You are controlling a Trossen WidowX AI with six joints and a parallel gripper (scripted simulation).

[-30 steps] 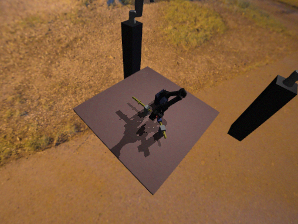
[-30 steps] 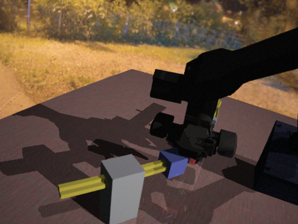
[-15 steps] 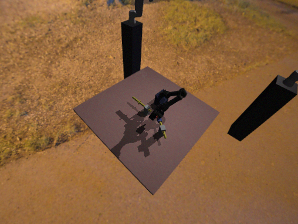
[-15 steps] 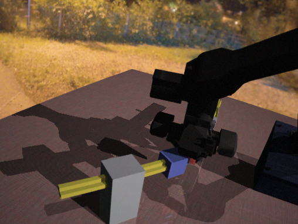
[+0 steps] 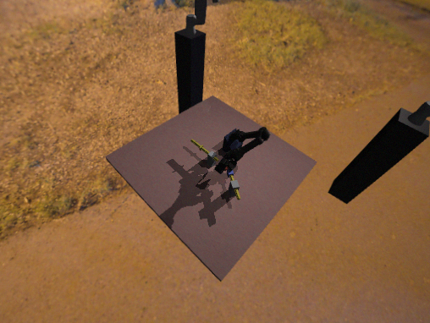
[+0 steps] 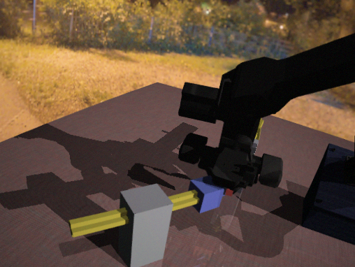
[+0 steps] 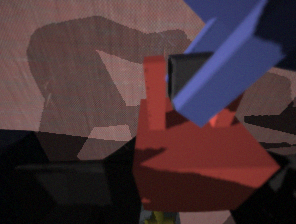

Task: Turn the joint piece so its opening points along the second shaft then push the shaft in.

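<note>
My gripper tip is 4 cm below the red joint piece and 3 cm to the right of it.
</note>
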